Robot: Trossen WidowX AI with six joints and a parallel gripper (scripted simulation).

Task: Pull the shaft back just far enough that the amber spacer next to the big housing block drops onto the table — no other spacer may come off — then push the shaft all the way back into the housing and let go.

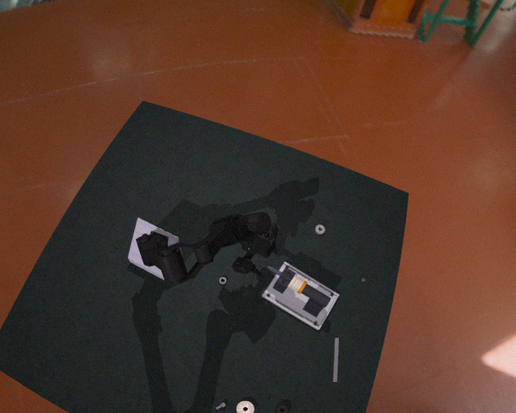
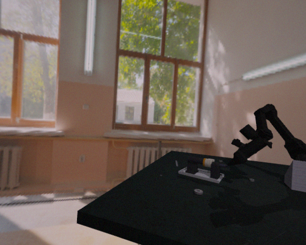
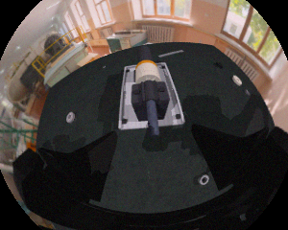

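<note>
My gripper tip is 90 mm short of the white spacer, 20 mm to the left of it and 20 mm above it. The rest, counted from my gripper tip: dark blue shaft (100 mm ahead, 20 mm to the right, 20 mm below); then amber spacer (130 mm ahead, 30 mm to the right, 20 mm below); then cream spacer (100 mm ahead, 20 mm to the right, 20 mm below).
</note>
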